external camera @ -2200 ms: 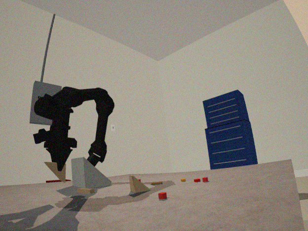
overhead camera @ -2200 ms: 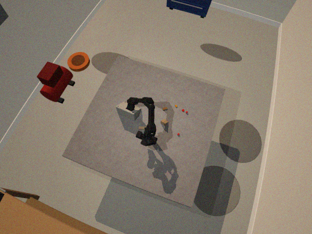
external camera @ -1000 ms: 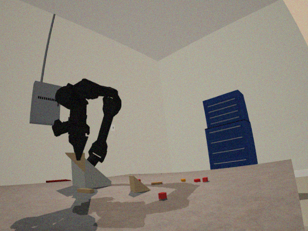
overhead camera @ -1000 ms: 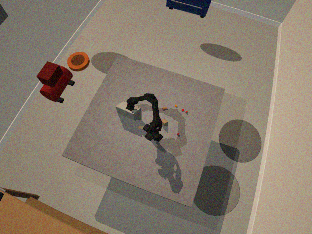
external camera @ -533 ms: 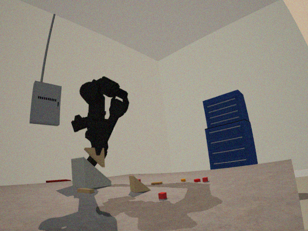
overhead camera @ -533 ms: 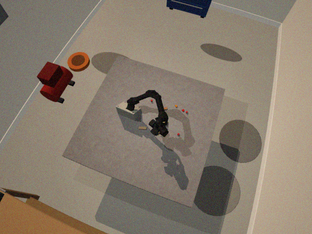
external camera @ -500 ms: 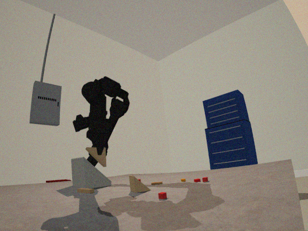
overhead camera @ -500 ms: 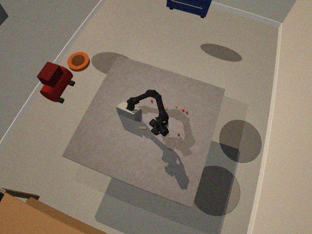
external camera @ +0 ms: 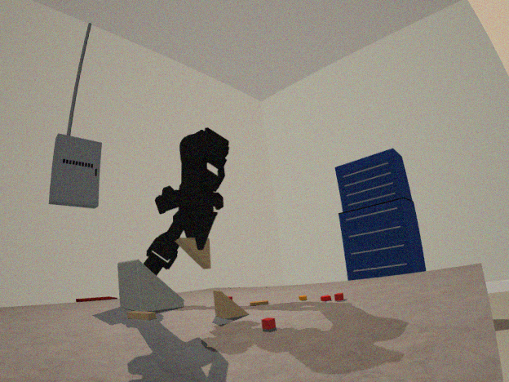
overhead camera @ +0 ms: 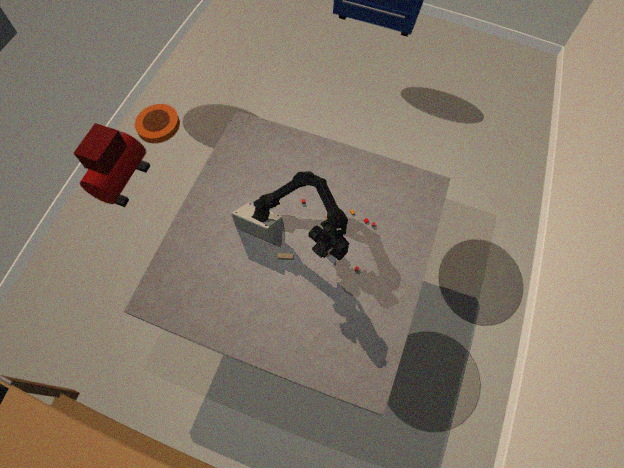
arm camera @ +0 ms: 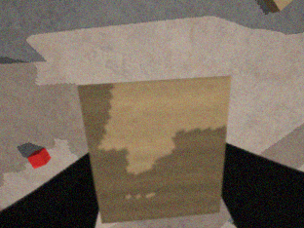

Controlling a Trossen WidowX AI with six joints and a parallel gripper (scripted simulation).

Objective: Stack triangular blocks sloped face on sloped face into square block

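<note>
Right now the flat tan bar is 230 mm to the left of my gripper tip, 150 mm below it and 100 mm behind it. Round my gripper tip: small orange cube 310 mm to the left, 140 mm below, 10 mm behind.
</note>
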